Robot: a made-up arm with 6 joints.
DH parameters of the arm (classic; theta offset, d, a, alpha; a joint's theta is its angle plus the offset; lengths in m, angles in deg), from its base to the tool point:
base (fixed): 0 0 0 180
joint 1: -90 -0.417 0.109 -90
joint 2: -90 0.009 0.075 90
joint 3: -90 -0.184 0.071 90
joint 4: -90 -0.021 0.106 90
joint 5: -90 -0.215 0.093 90
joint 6: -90 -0.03 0.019 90
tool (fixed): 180 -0.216 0 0
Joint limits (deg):
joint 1: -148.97..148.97
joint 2: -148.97..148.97
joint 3: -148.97..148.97
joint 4: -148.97..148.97
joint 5: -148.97..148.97
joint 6: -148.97..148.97
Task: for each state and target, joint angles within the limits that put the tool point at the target. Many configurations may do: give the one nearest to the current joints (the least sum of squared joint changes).
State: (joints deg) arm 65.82 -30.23 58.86 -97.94 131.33 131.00
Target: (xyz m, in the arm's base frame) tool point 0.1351 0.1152 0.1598
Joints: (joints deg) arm 44.02 -49.86 53.21 -91.39 126.27 138.38
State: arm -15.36 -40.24 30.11 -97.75 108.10 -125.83
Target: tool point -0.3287 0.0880 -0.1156
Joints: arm -46.76 -52.95 26.06 -64.10 108.08 -127.83
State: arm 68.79 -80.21 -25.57 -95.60 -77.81 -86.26
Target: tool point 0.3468 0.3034 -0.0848
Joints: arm 73.62 -58.19 -36.01 -76.04 -86.48 -71.91
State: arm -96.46 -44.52 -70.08 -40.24 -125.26 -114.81
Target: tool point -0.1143 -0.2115 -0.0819
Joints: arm -97.45 -92.21 -61.86 -41.66 -142.93 -148.97
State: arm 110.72 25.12 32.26 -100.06 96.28 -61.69
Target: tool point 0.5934 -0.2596 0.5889
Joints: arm 90.14 6.74 31.55 -107.67 97.50 -65.04
